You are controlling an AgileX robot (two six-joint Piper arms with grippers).
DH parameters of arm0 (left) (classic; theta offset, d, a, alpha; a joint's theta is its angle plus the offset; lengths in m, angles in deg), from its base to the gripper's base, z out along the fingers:
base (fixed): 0 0 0 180
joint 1: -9.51 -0.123 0 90
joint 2: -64.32 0 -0.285 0
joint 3: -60.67 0 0.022 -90
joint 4: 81.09 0.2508 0 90
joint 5: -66.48 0 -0.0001 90
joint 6: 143.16 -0.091 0 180
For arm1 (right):
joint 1: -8.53 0.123 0 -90
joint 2: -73.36 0 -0.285 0
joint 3: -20.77 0 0.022 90
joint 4: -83.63 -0.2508 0 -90
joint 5: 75.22 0 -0.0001 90
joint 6: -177.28 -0.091 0 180
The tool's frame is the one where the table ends.
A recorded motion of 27 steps. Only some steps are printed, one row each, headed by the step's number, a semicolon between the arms.
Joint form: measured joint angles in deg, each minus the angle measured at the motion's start. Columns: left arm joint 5, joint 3, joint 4, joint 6, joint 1, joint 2; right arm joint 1, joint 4, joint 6, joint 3, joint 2, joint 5.
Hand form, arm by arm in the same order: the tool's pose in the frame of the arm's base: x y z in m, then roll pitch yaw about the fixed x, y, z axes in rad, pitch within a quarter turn. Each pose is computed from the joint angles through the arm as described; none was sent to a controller.
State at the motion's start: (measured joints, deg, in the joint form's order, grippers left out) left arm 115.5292 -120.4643 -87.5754 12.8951 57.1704 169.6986; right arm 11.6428 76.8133 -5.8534 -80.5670 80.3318 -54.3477
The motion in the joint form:
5: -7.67 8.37 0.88 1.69 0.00 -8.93; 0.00 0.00 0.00 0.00 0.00 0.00
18: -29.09 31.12 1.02 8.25 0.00 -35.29; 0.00 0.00 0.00 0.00 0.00 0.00
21: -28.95 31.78 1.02 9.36 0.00 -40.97; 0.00 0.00 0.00 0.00 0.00 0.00
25: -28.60 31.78 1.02 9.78 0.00 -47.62; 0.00 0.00 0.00 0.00 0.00 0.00
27: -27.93 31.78 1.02 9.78 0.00 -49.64; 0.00 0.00 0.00 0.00 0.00 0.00
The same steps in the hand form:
5: 0.2199 -0.2501 0.2939 2.9865 0.5977 1.9265; 0.0524 0.0067 0.1729 2.5979 1.2355 2.6706
18: 0.1544 -0.1738 0.3233 2.8629 1.0251 1.9492; 0.0524 0.0067 0.1729 2.5979 1.2355 2.6706
21: 0.1399 -0.1580 0.3412 2.8329 1.1102 1.9316; 0.0524 0.0067 0.1729 2.5979 1.2355 2.6706
25: 0.1218 -0.1381 0.3637 2.7356 1.2132 1.8444; 0.0524 0.0067 0.1729 2.5979 1.2355 2.6706
27: 0.1157 -0.1316 0.3690 2.7034 1.2341 1.8129; 0.0524 0.0067 0.1729 2.5979 1.2355 2.6706

